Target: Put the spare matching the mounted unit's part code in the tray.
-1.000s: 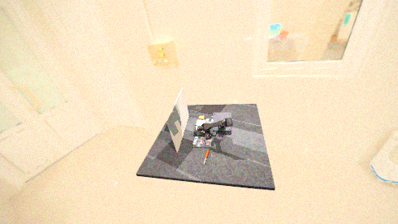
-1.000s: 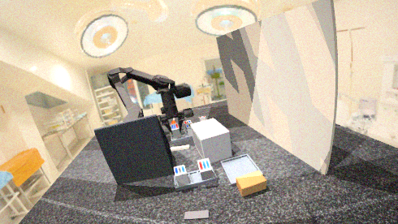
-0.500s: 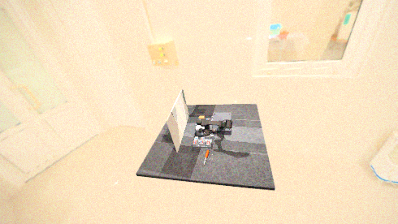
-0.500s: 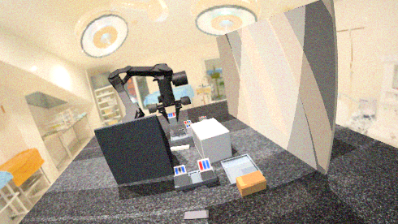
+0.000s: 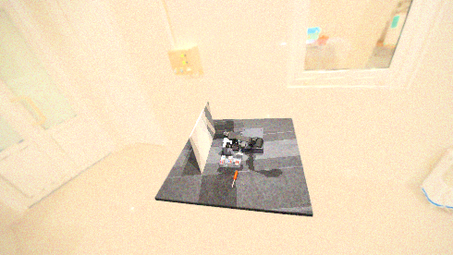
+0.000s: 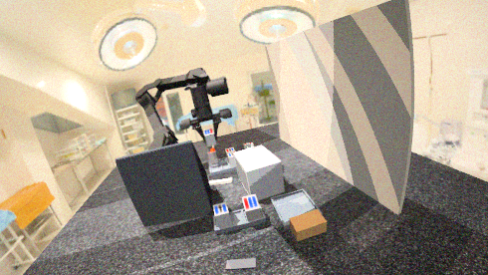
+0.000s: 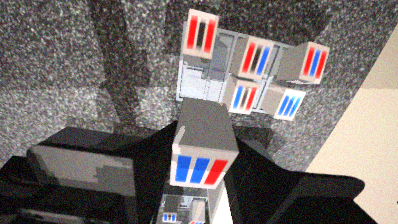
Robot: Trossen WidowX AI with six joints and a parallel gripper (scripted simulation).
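The grey tray is 31 cm to the right of my gripper tip, 21 cm ahead of it and 12 cm below it. From my gripper tip the other things lie so: grey mounted unit 15 cm to the right, 14 cm ahead, 7 cm below; then grey spare block 3 cm above; then brown block 40 cm to the right, 22 cm ahead, 11 cm below.
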